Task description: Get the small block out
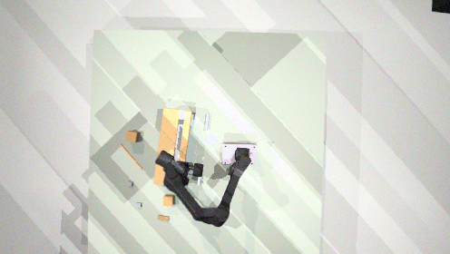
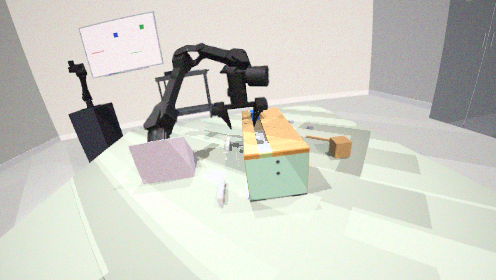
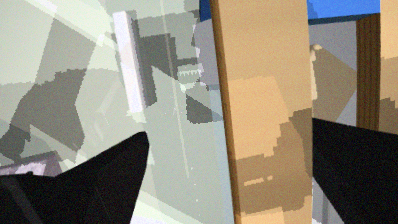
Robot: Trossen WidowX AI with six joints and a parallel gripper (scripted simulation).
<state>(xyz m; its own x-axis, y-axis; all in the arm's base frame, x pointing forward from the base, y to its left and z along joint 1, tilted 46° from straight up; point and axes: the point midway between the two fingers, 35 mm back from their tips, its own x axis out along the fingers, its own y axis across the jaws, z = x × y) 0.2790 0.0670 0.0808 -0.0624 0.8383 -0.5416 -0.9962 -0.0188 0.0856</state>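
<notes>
The tan block lies 60 mm ahead of my gripper tip and 20 mm to the left of it. The rest, counted from my gripper tip: box 30 mm ahead, 100 mm to the right, 30 mm below; then orange piece 120 mm ahead, 300 mm to the left, 90 mm below; then thin stick 330 mm ahead, 20 mm to the right, 90 mm below.
</notes>
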